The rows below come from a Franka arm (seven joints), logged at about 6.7 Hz.
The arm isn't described. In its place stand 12 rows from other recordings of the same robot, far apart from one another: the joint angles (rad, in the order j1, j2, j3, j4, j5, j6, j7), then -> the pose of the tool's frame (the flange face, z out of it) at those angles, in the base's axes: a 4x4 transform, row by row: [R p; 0 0 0 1], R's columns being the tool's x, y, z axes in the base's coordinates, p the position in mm.
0.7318 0.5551 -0.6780 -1.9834 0.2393 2.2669 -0.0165 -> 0.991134 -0.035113 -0.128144 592.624; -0.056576 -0.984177 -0.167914 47.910; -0.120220 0.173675 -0.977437 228.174; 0 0 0 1
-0.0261 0.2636 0.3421 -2.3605 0.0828 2.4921 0.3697 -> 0.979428 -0.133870 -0.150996 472.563; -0.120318 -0.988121 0.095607 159.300; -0.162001 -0.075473 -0.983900 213.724; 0 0 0 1
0.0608 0.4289 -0.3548 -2.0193 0.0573 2.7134 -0.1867 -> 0.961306 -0.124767 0.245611 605.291; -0.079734 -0.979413 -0.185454 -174.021; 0.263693 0.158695 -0.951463 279.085; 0 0 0 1
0.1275 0.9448 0.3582 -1.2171 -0.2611 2.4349 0.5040 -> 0.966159 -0.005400 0.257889 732.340; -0.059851 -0.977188 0.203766 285.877; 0.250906 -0.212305 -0.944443 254.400; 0 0 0 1
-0.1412 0.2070 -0.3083 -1.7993 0.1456 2.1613 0.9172 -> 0.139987 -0.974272 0.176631 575.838; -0.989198 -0.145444 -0.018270 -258.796; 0.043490 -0.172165 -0.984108 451.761; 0 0 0 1
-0.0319 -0.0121 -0.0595 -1.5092 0.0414 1.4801 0.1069 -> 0.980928 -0.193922 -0.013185 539.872; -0.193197 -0.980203 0.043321 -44.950; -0.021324 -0.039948 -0.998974 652.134; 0 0 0 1
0.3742 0.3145 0.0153 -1.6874 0.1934 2.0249 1.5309 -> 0.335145 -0.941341 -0.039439 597.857; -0.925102 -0.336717 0.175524 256.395; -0.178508 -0.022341 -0.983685 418.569; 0 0 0 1
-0.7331 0.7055 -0.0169 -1.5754 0.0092 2.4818 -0.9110 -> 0.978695 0.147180 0.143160 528.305; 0.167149 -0.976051 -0.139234 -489.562; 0.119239 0.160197 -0.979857 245.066; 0 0 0 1
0.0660 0.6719 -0.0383 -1.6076 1.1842 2.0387 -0.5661 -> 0.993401 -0.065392 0.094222 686.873; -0.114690 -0.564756 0.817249 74.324; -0.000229 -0.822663 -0.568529 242.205; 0 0 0 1
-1.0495 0.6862 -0.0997 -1.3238 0.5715 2.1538 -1.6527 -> 0.869424 0.216399 0.444155 343.944; 0.247379 -0.968842 -0.012205 -668.942; 0.427675 0.120486 -0.895867 349.588; 0 0 0 1
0.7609 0.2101 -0.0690 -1.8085 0.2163 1.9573 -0.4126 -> 0.526107 0.835686 -0.157611 459.536; 0.850359 -0.514756 0.109162 401.986; 0.010093 -0.191457 -0.981449 422.222; 0 0 0 1
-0.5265 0.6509 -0.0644 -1.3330 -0.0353 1.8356 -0.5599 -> 0.986672 -0.010432 -0.162387 595.957; -0.007407 -0.999788 0.019221 -391.703; -0.162553 -0.017762 -0.986540 337.843; 0 0 0 1
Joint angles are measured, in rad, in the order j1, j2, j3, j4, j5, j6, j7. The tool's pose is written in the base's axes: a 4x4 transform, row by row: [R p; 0 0 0 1], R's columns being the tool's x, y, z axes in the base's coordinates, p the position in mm. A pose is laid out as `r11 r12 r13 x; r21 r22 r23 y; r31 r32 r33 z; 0 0 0 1`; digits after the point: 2 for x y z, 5 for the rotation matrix.
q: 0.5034, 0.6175, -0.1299, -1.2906, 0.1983, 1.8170, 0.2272
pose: 0.98728 0.10454 -0.11982 654.48; 0.11420 -0.99049 0.07677 296.26; -0.11065 -0.08948 -0.98982 382.11; 0 0 0 1
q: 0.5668, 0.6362, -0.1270, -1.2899, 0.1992, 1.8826, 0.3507
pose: 0.99578 0.04374 -0.08068 641.45; 0.05076 -0.99491 0.08703 341.45; -0.07646 -0.09075 -0.99293 374.16; 0 0 0 1
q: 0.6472, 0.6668, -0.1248, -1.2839, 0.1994, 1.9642, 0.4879
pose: 0.99927 -0.01491 -0.03521 621.07; -0.01119 -0.99456 0.10359 397.62; -0.03657 -0.10312 -0.99400 361.62; 0 0 0 1
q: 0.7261, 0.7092, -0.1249, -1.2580, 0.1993, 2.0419, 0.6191
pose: 0.99765 -0.06739 0.01200 598.70; -0.06837 -0.98941 0.12802 452.85; 0.00325 -0.12854 -0.99170 349.75; 0 0 0 1
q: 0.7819, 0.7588, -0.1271, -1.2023, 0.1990, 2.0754, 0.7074
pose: 0.99461 -0.09538 0.04067 582.35; -0.10036 -0.98410 0.14651 494.31; 0.02605 -0.14980 -0.98837 342.57; 0 0 0 1
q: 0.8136, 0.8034, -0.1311, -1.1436, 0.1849, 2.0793, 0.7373
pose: 0.99469 -0.08270 0.06130 574.12; -0.09083 -0.98531 0.14461 518.91; 0.04844 -0.14941 -0.98759 337.44; 0 0 0 1
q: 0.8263, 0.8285, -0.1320, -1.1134, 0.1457, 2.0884, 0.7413
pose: 0.99421 -0.05342 0.09324 572.27; -0.06499 -0.98993 0.12580 529.00; 0.08559 -0.13113 -0.98766 333.61; 0 0 0 1
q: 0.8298, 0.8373, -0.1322, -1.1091, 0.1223, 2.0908, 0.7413
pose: 0.99368 -0.03979 0.10493 571.74; -0.05120 -0.99279 0.10836 530.75; 0.09986 -0.11305 -0.98856 329.10; 0 0 0 1
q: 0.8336, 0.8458, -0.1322, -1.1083, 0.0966, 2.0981, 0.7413
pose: 0.99254 -0.02499 0.11936 571.07; -0.03598 -0.99522 0.09081 532.48; 0.11652 -0.09443 -0.98869 323.63; 0 0 0 1
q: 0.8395, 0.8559, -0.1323, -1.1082, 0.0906, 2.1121, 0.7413
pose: 0.99189 -0.01607 0.12610 569.03; -0.02748 -0.99562 0.08931 536.37; 0.12411 -0.09205 -0.98799 317.27; 0 0 0 1
